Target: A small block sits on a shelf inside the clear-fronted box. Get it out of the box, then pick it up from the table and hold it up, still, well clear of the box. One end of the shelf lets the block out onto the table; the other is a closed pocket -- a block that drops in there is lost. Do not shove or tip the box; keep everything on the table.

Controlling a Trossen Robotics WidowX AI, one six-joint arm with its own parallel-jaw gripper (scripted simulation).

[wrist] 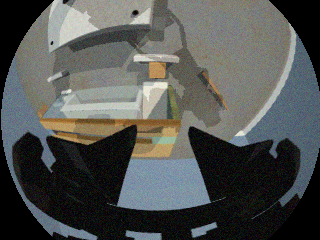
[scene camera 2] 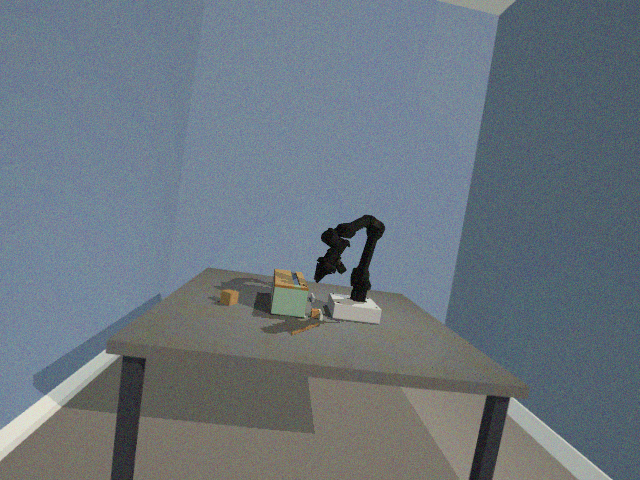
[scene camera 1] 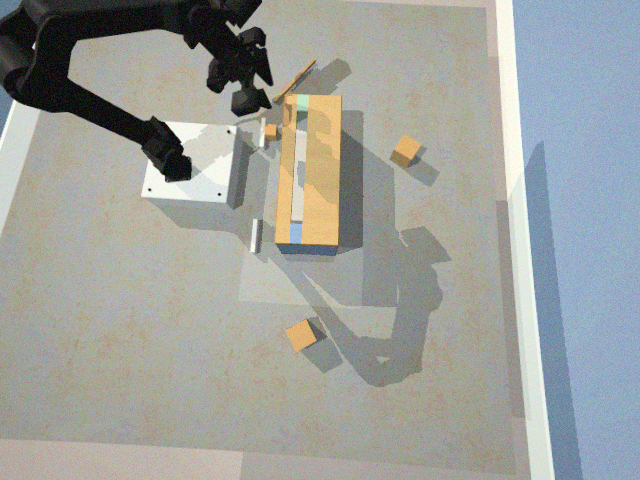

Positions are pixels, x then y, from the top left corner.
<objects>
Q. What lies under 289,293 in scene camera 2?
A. A box.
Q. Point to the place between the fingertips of the gripper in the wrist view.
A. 163,129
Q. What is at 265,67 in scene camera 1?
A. The gripper.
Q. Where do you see a box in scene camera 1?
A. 307,221
</objects>
